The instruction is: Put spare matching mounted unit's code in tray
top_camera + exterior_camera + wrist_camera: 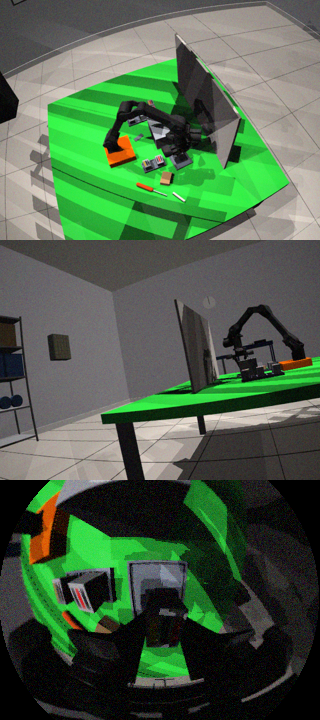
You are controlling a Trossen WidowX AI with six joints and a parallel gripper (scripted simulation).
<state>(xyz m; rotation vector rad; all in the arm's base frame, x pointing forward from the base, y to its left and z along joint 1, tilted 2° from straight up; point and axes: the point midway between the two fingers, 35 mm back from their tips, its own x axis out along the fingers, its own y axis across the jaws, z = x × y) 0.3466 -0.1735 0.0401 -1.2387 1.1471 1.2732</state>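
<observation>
My gripper tip is 5 cm above the flat grey tray and 1 cm past it. From my gripper tip the other things lie so: grey mounted unit: 19 cm to the left, 6 cm behind; then brown block: 12 cm behind, 10 cm to the right, 4 cm below; then small white bar: 22 cm to the right, 9 cm behind, 4 cm below.
</observation>
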